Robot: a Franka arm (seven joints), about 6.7 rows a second.
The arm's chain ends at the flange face. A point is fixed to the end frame.
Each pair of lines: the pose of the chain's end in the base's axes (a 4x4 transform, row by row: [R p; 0 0 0 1], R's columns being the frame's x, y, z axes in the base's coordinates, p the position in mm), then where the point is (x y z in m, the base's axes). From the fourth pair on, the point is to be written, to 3 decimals.
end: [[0.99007 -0.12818 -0.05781 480.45], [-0.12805 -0.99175 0.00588 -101.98], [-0.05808 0.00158 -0.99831 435.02], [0 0 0 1]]
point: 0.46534 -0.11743 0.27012
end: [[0.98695 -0.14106 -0.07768 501.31], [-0.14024 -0.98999 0.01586 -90.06], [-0.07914 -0.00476 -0.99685 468.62], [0 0 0 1]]
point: 0.48271 -0.10379 0.30393
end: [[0.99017 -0.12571 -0.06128 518.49], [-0.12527 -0.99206 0.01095 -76.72], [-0.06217 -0.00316 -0.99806 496.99], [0 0 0 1]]
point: 0.50285 -0.09135 0.33207
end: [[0.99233 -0.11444 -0.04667 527.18], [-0.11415 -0.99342 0.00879 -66.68], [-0.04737 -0.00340 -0.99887 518.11], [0 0 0 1]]
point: 0.514 -0.082 0.353
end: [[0.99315 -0.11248 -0.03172 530.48], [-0.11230 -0.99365 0.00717 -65.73], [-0.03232 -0.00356 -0.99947 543.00], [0 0 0 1]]
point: 0.520 -0.081 0.378
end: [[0.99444 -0.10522 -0.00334 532.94], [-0.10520 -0.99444 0.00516 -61.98], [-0.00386 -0.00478 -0.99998 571.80], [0 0 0 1]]
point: 0.527 -0.078 0.406
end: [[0.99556 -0.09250 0.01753 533.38], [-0.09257 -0.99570 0.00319 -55.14], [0.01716 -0.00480 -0.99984 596.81], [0 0 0 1]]
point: 0.531 -0.071 0.431
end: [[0.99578 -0.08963 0.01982 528.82], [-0.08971 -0.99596 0.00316 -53.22], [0.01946 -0.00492 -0.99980 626.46], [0 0 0 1]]
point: 0.527 -0.069 0.461
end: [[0.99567 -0.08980 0.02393 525.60], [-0.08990 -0.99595 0.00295 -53.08], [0.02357 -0.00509 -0.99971 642.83], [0 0 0 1]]
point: 0.525 -0.069 0.477
